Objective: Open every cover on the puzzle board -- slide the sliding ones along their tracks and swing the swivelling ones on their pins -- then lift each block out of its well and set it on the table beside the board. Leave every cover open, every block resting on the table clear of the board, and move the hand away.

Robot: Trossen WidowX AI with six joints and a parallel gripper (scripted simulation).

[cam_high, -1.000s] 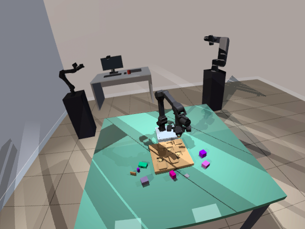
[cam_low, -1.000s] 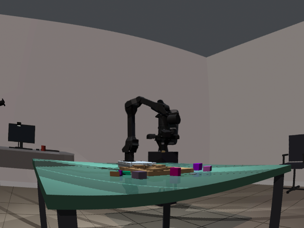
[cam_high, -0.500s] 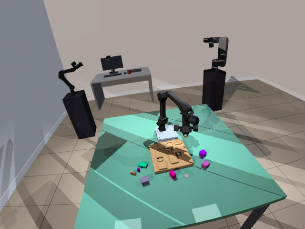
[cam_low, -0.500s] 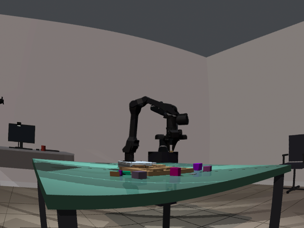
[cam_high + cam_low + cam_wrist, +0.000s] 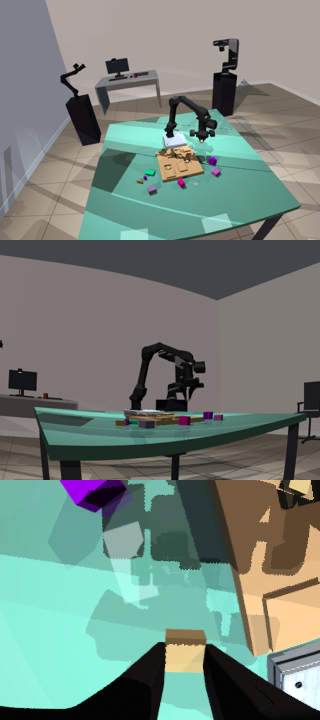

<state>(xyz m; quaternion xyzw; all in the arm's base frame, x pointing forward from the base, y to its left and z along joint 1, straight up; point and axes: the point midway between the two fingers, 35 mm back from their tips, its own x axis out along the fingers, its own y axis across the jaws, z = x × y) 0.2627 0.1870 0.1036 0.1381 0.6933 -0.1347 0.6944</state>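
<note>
My gripper tip is 5 cm short of the tan puzzle board, 21 cm to the left of it and 9 cm above it. From my gripper tip the other things lie so: grey tile: 28 cm ahead, 16 cm to the right, 11 cm below; then magenta block: 25 cm ahead, 25 cm to the right, 9 cm below; then green block: 9 cm ahead, 44 cm to the right, 10 cm below.
</note>
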